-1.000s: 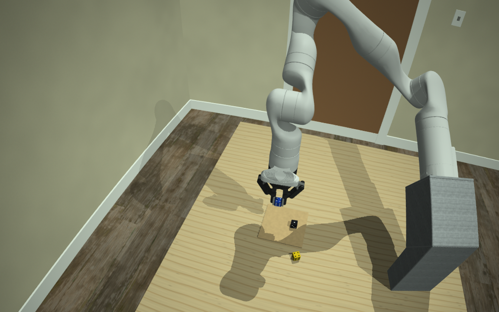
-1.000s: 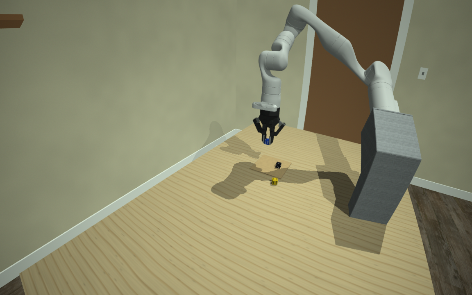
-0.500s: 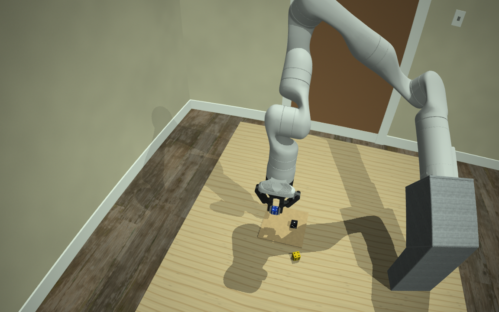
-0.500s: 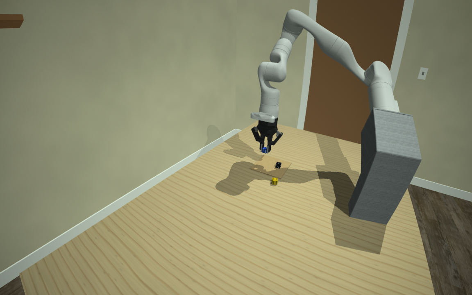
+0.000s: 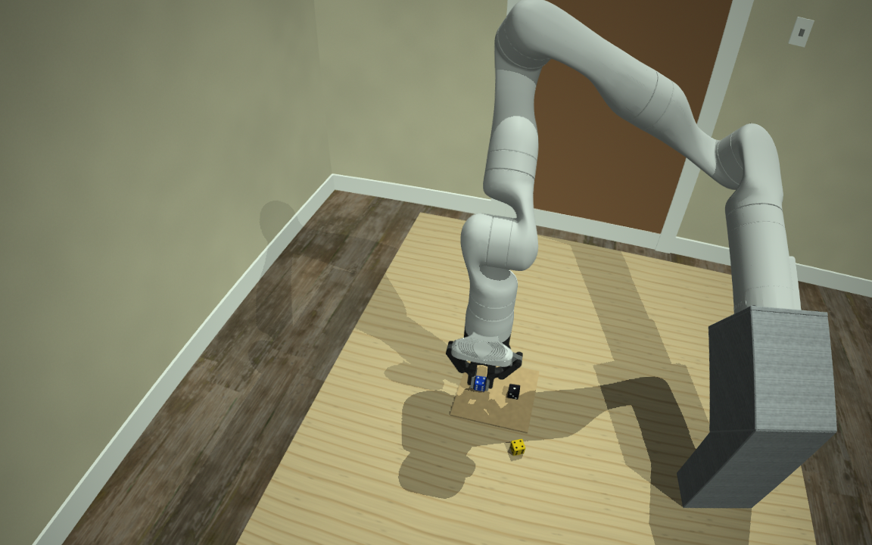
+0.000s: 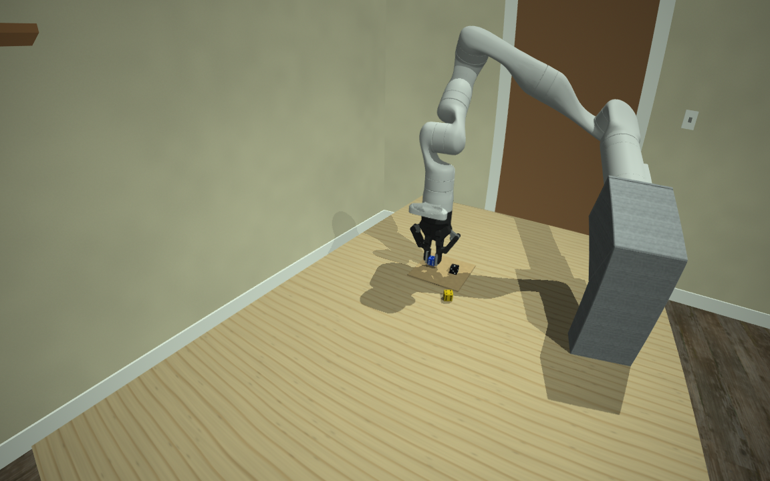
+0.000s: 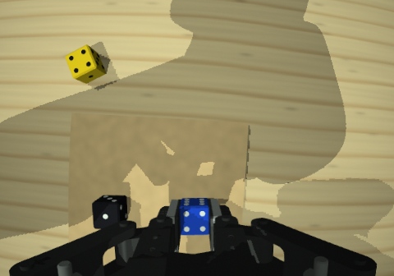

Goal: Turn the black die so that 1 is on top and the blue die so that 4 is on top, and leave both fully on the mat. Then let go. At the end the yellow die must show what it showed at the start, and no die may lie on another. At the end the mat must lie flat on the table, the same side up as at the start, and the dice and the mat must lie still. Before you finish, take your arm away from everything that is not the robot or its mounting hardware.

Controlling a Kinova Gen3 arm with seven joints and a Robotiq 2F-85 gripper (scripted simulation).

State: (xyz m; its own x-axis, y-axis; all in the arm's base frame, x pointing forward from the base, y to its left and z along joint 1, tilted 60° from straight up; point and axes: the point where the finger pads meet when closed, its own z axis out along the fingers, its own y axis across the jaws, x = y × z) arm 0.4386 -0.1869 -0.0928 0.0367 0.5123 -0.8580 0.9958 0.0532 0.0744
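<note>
My gripper is now 30 mm past the tan mat and 30 mm above it. The rest, counted from my hand: yellow die 110 mm to the left, 80 mm behind, 20 mm below; then black die 60 mm behind, 20 mm below; then blue die 10 mm below.
</note>
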